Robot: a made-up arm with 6 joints. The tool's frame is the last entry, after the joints.
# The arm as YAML. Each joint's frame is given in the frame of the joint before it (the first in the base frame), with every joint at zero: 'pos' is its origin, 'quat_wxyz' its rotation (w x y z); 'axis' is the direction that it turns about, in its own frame. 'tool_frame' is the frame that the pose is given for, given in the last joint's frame.
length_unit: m
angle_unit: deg
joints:
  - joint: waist
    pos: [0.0, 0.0, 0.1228]
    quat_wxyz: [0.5, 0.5, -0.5, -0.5]
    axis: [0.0, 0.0, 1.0]
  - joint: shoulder
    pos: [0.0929, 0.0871, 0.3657]
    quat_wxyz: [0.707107, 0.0, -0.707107, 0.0]
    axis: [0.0, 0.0, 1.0]
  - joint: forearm
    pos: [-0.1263, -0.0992, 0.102]
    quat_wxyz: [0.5, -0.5, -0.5, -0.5]
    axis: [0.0, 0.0, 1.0]
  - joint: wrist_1
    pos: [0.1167, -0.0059, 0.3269]
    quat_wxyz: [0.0, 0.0, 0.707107, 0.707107]
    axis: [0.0, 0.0, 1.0]
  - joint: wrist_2
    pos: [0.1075, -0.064, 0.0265]
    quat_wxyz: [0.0, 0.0, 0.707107, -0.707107]
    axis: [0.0, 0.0, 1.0]
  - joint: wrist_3
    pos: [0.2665, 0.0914, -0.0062]
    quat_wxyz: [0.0, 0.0, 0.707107, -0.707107]
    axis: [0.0, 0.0, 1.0]
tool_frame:
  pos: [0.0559, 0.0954, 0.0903]
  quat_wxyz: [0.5, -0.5, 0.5, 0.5]
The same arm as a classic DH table. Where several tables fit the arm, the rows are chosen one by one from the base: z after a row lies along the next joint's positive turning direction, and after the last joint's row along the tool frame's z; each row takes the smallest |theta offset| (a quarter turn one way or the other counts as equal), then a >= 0, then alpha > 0; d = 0 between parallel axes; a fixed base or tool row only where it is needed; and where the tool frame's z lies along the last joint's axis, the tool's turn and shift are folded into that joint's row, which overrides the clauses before.
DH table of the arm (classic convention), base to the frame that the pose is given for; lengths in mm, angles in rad. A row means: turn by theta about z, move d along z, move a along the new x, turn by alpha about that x. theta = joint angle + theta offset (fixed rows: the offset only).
base (fixed): a 0.0  alpha 1.5708  d 122.8  theta offset -1.5708
waist: a 87.1  alpha -1.5708  d 365.7  theta offset 1.5708
shoulder: a 126.3  alpha 1.5708  d 9.1  theta offset 1.5708
forearm: a 116.7  alpha -1.5708  d 227.7  theta offset 1.5708
wrist_1: a -107.5  alpha -1.5708  d 20.6  theta offset 0.0000
wrist_2: a 266.5  alpha 1.5708  d 57.8  theta offset 0.0000
wrist_3: a -55.9  alpha 1.5708  d -1.1  theta offset 0.0000
tool (fixed): a 0.0  alpha 0.0000  d 95.4  theta offset -1.5708

